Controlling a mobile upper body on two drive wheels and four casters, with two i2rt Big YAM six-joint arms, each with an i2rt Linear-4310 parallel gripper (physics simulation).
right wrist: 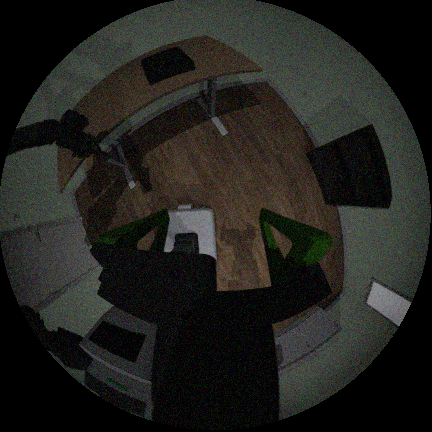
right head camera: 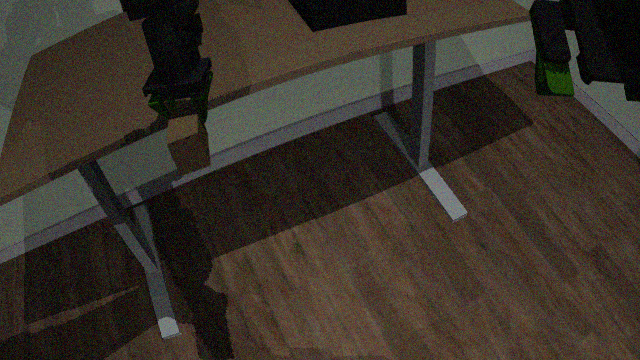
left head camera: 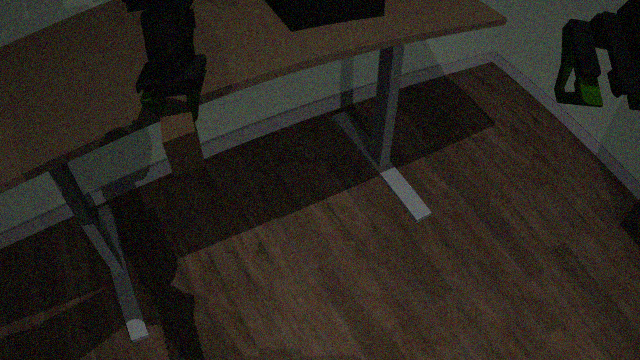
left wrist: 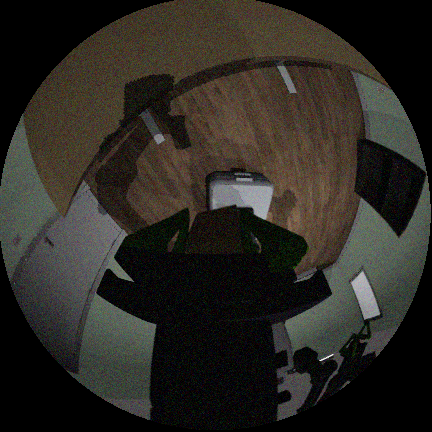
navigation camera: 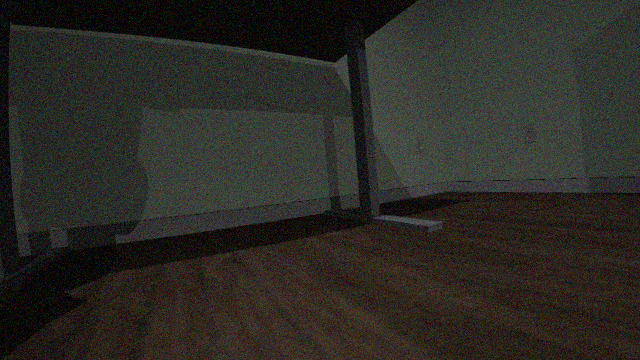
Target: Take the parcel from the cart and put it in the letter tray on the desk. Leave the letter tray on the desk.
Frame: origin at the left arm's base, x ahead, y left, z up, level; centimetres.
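Seen in the pictures: left gripper, fingertip midpoint: [right wrist: 96,151] [left wrist: 213,212]; right gripper, fingertip midpoint: [right wrist: 213,212] [right head camera: 584,90] [left head camera: 594,99]; right arm's base, origin of the base link: [left wrist: 307,362].
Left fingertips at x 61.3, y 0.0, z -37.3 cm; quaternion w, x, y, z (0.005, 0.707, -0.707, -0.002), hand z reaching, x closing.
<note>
Offsets run from my left fingertips to a thing's top centre. "pt": to the spot under its first point. Level surfaces: height alone.
My left gripper [left head camera: 172,111] [right head camera: 181,113] [left wrist: 213,212] is shut on a brown box, the parcel {dx -5.1, dy -1.2, dz +4.8 cm} [left head camera: 184,145] [right head camera: 190,145] [left wrist: 217,232]. The parcel hangs below the fingers, in front of the desk's near edge in the head views. The desk {dz -8.7 cm} [left head camera: 250,45] [right head camera: 280,55] [left wrist: 215,30] [right wrist: 107,107] has a wooden top. A black, flat-looking object, apparently the letter tray {dx +60.6, dy -23.0, dz -2.4 cm} [left head camera: 332,12] [right head camera: 355,12] [right wrist: 167,65], is on it, cut off at the top of the head views. My right gripper [right wrist: 213,212] is open and empty, at the right edge of the head views. The cart does not show clearly.
Grey desk legs {pt dx +81.3, dy -54.5, dz -69.5 cm} [left head camera: 392,110] [right head camera: 424,105] [navigation camera: 364,135] stand on the wooden floor, with feet [left head camera: 407,195] [right head camera: 445,195] reaching forward. A large black object [left wrist: 390,185] [right wrist: 355,170] stands by the wall at the right in the wrist views. A grey door-like panel [left wrist: 60,285] is at the left.
</note>
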